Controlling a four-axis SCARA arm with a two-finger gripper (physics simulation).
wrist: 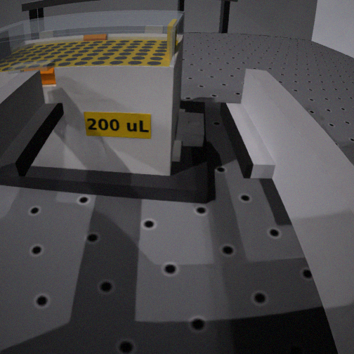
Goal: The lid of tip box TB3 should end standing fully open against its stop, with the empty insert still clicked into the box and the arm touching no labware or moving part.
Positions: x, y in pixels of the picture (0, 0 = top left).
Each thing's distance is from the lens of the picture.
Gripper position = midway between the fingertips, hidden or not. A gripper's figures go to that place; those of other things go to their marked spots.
my gripper (139, 87): 12 cm
tip box TB3 (124, 132): 13 cm
